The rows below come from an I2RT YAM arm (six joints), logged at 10 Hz.
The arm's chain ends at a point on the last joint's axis. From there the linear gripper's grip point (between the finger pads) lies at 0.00 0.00 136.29 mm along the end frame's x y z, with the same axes.
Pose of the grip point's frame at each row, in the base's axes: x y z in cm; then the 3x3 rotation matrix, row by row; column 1 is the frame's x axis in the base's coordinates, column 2 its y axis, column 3 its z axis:
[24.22, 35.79, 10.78], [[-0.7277, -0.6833, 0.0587], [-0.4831, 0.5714, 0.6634], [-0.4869, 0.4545, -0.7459]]
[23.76, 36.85, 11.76], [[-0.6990, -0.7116, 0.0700], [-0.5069, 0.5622, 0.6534], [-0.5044, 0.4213, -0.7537]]
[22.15, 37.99, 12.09], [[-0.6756, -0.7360, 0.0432], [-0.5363, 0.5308, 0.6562], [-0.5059, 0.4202, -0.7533]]
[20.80, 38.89, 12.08], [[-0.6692, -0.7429, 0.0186], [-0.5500, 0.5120, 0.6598], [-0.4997, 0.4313, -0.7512]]
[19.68, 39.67, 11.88], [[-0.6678, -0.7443, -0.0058], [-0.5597, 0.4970, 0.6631], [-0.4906, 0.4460, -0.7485]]
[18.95, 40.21, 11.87], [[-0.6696, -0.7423, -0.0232], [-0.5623, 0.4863, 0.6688], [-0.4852, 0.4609, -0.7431]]
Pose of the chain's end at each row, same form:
[23.42, 26.75, 20.95], [[-0.7277, -0.6833, 0.0587], [-0.4831, 0.5714, 0.6634], [-0.4869, 0.4545, -0.7459]]
[22.81, 27.94, 22.03], [[-0.6990, -0.7116, 0.0700], [-0.5069, 0.5622, 0.6534], [-0.5044, 0.4213, -0.7537]]
[21.56, 29.05, 22.36], [[-0.6756, -0.7360, 0.0432], [-0.5363, 0.5308, 0.6562], [-0.5059, 0.4202, -0.7533]]
[20.55, 29.90, 22.32], [[-0.6692, -0.7429, 0.0186], [-0.5500, 0.5120, 0.6598], [-0.4997, 0.4313, -0.7512]]
[19.76, 30.63, 22.08], [[-0.6678, -0.7443, -0.0058], [-0.5597, 0.4970, 0.6631], [-0.4906, 0.4460, -0.7485]]
[19.27, 31.09, 22.00], [[-0.6696, -0.7423, -0.0232], [-0.5623, 0.4863, 0.6688], [-0.4852, 0.4609, -0.7431]]

